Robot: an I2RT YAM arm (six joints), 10 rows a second.
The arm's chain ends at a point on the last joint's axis. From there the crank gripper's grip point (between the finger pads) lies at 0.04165 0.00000 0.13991 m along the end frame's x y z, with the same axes.
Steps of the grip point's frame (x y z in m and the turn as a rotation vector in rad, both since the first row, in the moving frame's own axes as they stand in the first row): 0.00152 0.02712 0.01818 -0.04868 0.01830 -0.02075; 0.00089 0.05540 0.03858 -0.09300 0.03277 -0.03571; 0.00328 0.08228 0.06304 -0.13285 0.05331 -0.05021; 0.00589 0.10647 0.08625 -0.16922 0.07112 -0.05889; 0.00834 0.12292 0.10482 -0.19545 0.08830 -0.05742; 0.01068 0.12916 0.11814 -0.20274 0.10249 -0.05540
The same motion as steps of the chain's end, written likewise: -0.00109 0.02122 0.01911 -0.04868 0.01830 -0.02075; -0.00387 0.04404 0.04055 -0.09300 0.03277 -0.03571; -0.00450 0.06618 0.06654 -0.13285 0.05331 -0.05021; -0.00452 0.08592 0.09134 -0.16922 0.07112 -0.05889; -0.00446 0.09888 0.11144 -0.19545 0.08830 -0.05742; -0.00403 0.10417 0.12573 -0.20274 0.10249 -0.05540
